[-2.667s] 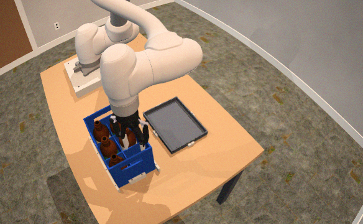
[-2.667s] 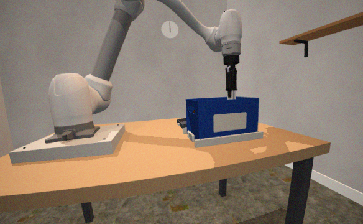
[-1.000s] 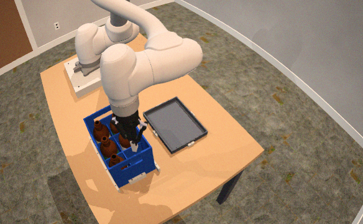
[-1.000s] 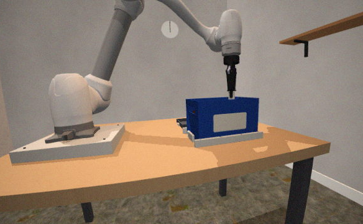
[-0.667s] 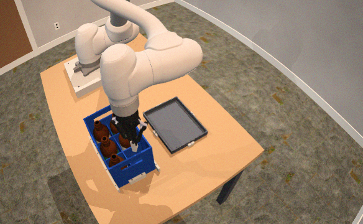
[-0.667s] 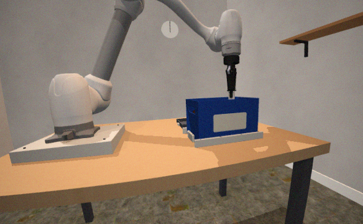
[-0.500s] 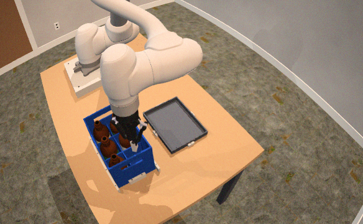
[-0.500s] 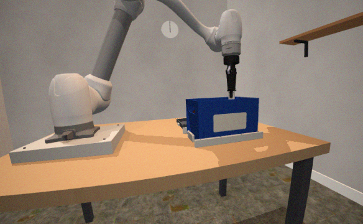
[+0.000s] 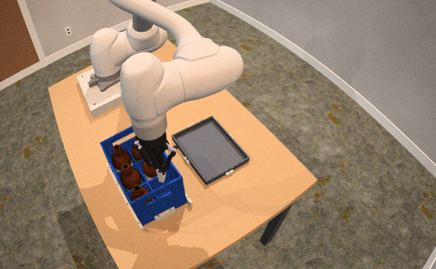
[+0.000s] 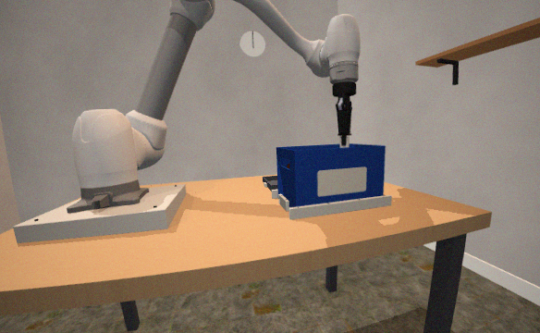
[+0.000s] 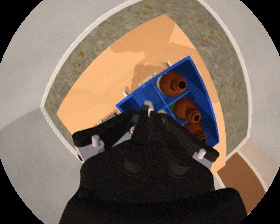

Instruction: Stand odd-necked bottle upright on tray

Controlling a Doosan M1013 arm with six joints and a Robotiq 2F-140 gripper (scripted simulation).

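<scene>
Right now my hand is 90 mm past the blue crate, 90 mm above it and 30 mm to the left of it. Also, from my hand: bottle 100 mm behind, 90 mm below, 80 mm to the right; dark tray 250 mm to the left, 160 mm below, 70 mm behind.
</scene>
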